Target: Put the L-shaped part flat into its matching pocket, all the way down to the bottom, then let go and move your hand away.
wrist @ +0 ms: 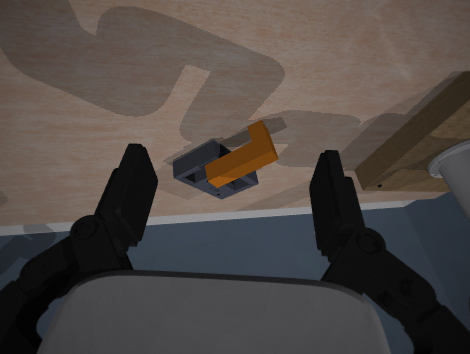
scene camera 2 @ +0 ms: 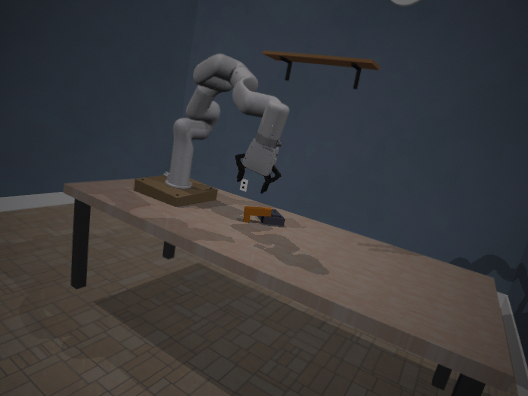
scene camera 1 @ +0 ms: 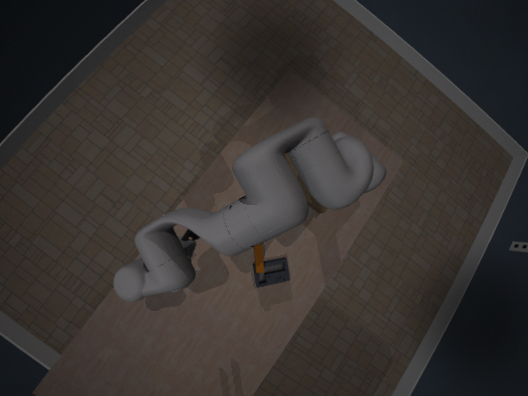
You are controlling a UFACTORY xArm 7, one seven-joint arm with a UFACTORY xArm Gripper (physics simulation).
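Pixels of known places: gripper, between the fingertips: (wrist: 232, 165) (scene camera 2: 250, 186) (scene camera 1: 192, 246); arm's base, origin of its link: (wrist: 464, 156) (scene camera 2: 178, 184).
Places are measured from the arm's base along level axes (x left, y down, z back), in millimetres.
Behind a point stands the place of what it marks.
The orange L-shaped part (scene camera 1: 259, 259) {x -39, y -9, z -441 mm} (scene camera 2: 258, 211) {x -54, y 2, z -447 mm} (wrist: 245, 160) {x -61, y -3, z -435 mm} stands on edge, not flat. Its long arm reaches over one side of the dark grey pocket block (scene camera 1: 280, 276) {x 76, y 19, z -465 mm} (scene camera 2: 275, 221) {x -15, y 35, z -515 mm} (wrist: 194, 159) {x -20, y 34, z -509 mm}, and its short arm points down outside the block, toward the table. Part of the pocket shows uncovered beside the long arm. My gripper (scene camera 2: 252, 185) {x -277, y -139, z -490 mm} (wrist: 232, 165) {x -277, y -139, z -490 mm} is wide open and empty, with its fingers above the part and block and apart from both. In scene camera 1 the arm hides most of the gripper.
The block stands on the wooden table (scene camera 1: 165, 345) {x -200, y 55, z -915 mm} (scene camera 2: 400, 295) {x -313, y 55, z -1040 mm} (wrist: 45, 165) {x -7, y 56, z -744 mm}. The arm's wooden base (scene camera 2: 175, 192) {x -106, y 10, z -64 mm} (wrist: 400, 150) {x -9, y 20, z -132 mm} stands on the table, to the right in the wrist view. A wall shelf (scene camera 2: 320, 60) hangs high behind. Arm shadows fall across the table.
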